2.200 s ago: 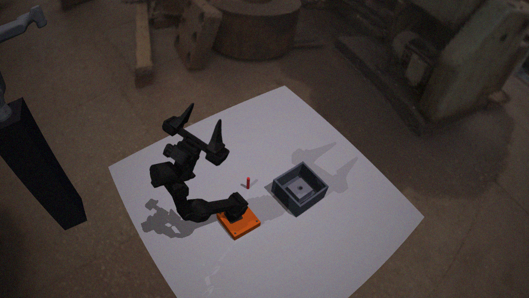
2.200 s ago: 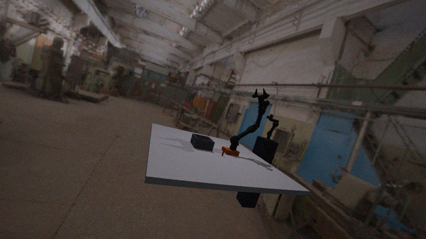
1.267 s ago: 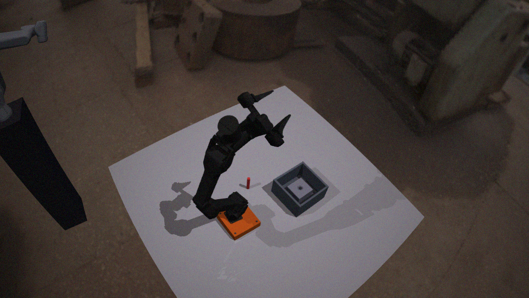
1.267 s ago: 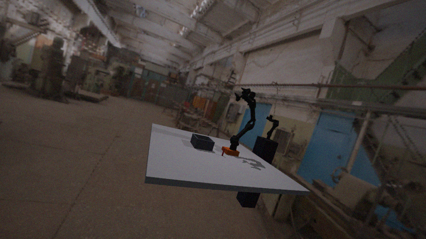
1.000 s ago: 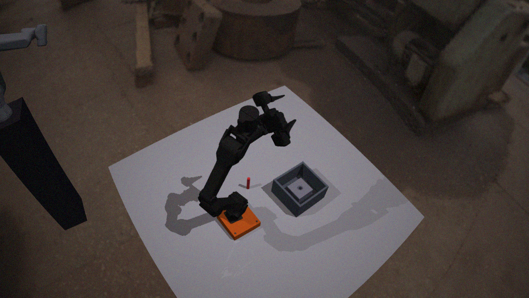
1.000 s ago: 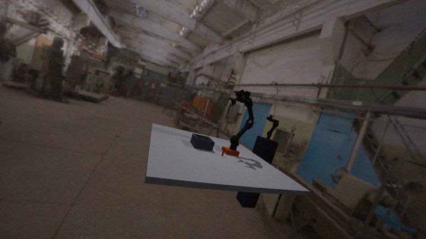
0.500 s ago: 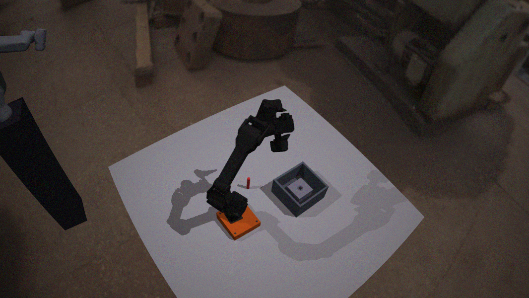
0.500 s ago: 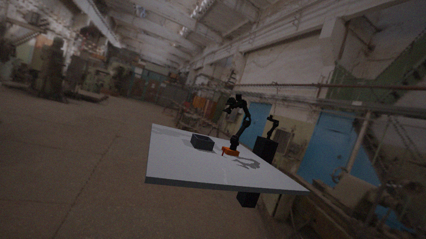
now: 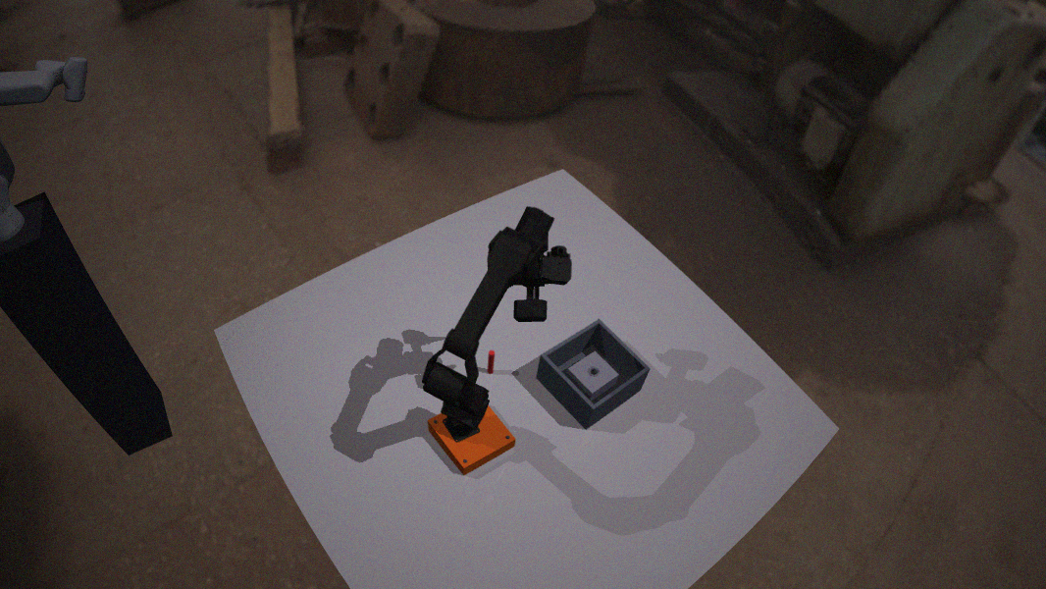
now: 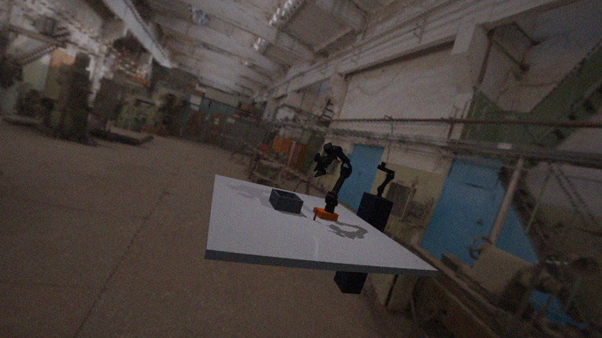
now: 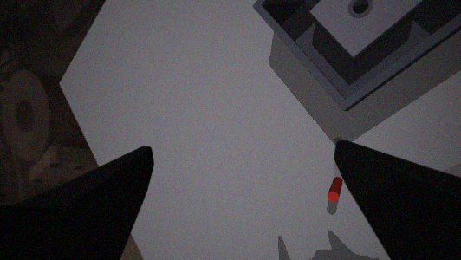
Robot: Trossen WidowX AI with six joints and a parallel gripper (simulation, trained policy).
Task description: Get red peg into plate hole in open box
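Now: gripper tip 27 cm above the red peg, 9 cm past it and 3 cm to the right of it. Round my gripper tip: light grey plate 26 cm below, 12 cm to the right, 10 cm ahead; then dark box 28 cm below, 12 cm to the right, 10 cm ahead.
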